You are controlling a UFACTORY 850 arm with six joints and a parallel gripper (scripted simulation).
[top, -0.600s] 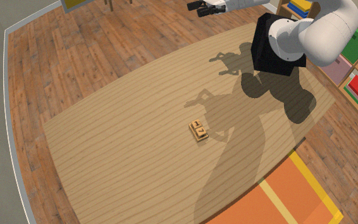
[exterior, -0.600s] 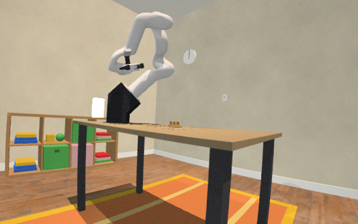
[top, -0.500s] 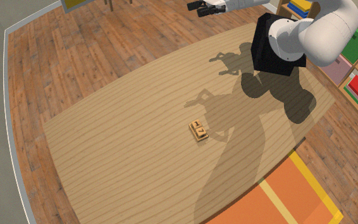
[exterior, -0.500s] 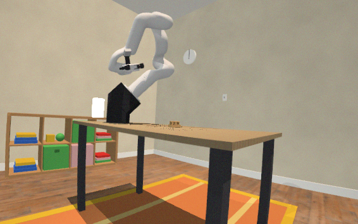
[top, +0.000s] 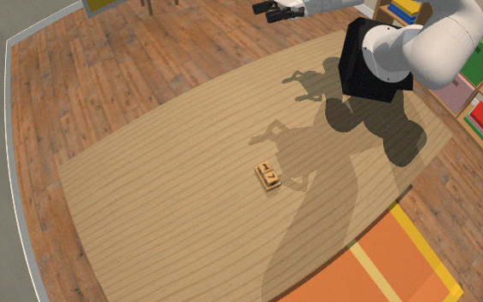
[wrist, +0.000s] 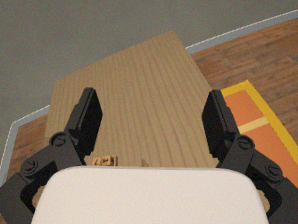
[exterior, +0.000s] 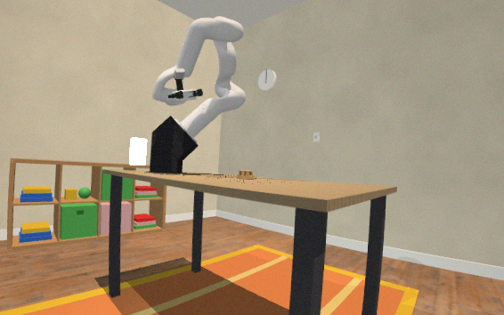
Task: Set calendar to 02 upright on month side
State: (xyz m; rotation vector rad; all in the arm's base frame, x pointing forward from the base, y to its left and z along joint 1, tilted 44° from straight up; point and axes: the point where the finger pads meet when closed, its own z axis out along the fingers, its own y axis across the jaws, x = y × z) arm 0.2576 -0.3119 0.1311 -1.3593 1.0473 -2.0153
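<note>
My hand is 120 mm short of the wooden cube, 220 mm to the right of it and 340 mm above it. From my hand the other things lie so: wooden calendar tray: 120 mm ahead, 240 mm to the left, 360 mm below.
</note>
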